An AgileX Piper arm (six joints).
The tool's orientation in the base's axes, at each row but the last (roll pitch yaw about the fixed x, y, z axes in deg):
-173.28 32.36 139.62
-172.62 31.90 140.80
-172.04 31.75 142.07
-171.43 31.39 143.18
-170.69 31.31 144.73
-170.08 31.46 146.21
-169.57 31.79 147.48
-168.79 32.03 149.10
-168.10 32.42 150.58
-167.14 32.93 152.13
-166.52 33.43 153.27
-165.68 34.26 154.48
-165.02 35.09 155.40
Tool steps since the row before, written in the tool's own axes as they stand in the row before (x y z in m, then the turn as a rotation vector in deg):
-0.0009 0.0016 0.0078 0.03 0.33 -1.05
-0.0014 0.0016 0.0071 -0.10 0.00 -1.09
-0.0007 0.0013 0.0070 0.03 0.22 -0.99
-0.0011 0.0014 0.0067 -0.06 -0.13 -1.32
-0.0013 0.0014 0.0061 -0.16 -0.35 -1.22
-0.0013 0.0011 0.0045 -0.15 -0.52 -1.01
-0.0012 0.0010 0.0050 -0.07 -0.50 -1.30
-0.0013 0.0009 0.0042 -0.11 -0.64 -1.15
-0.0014 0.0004 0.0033 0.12 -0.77 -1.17
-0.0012 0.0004 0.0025 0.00 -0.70 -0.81
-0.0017 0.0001 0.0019 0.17 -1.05 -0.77
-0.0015 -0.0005 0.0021 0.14 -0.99 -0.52
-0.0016 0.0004 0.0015 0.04 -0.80 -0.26
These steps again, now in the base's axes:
0.0043 -0.0027 -0.0062 -0.14 0.71 0.83
0.0043 -0.0026 -0.0054 -0.29 0.42 0.97
0.0036 -0.0024 -0.0057 -0.20 0.60 0.79
0.0038 -0.0024 -0.0053 -0.47 0.44 1.16
0.0038 -0.0022 -0.0047 -0.51 0.18 1.16
0.0031 -0.0017 -0.0033 -0.55 -0.04 1.00
0.0032 -0.0019 -0.0037 -0.70 0.14 1.20
0.0029 -0.0017 -0.0030 -0.70 -0.05 1.12
0.0024 -0.0017 -0.0020 -0.95 -0.05 1.04
0.0020 -0.0013 -0.0015 -0.69 -0.20 0.79
0.0020 -0.0014 -0.0006 -0.99 -0.44 0.74
0.0017 -0.0019 -0.0007 -0.84 -0.52 0.54
0.0020 -0.0009 -0.0004 -0.56 -0.52 0.35

